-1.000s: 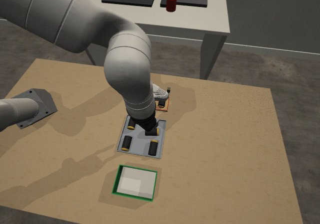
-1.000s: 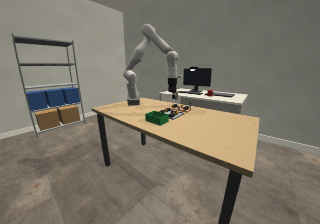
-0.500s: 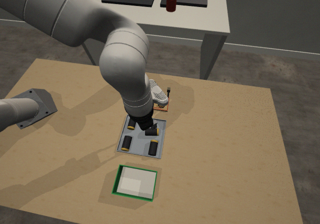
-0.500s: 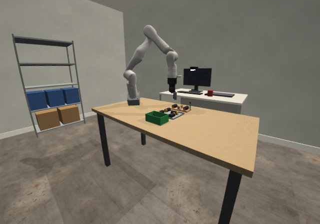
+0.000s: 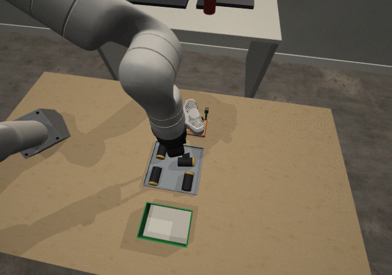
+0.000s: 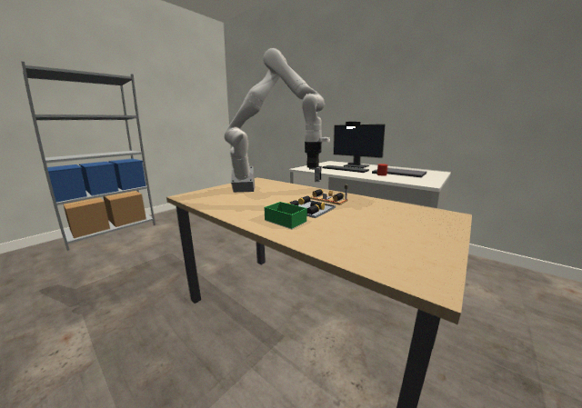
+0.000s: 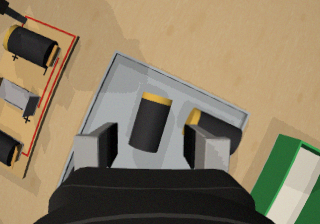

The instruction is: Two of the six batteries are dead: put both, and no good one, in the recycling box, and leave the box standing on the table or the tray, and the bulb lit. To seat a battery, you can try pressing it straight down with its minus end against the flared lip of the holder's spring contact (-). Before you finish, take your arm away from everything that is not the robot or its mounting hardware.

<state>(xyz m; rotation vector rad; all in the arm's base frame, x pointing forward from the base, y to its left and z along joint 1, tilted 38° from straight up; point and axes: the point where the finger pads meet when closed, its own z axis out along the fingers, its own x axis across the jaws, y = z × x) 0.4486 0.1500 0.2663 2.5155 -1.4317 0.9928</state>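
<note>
Now: hand 4 cm past the grey tray, 2 cm to the left of it and 16 cm above it. The rest, counted from my hand: green recycling box (2 cm behind, 21 cm to the right, 14 cm below).
</note>
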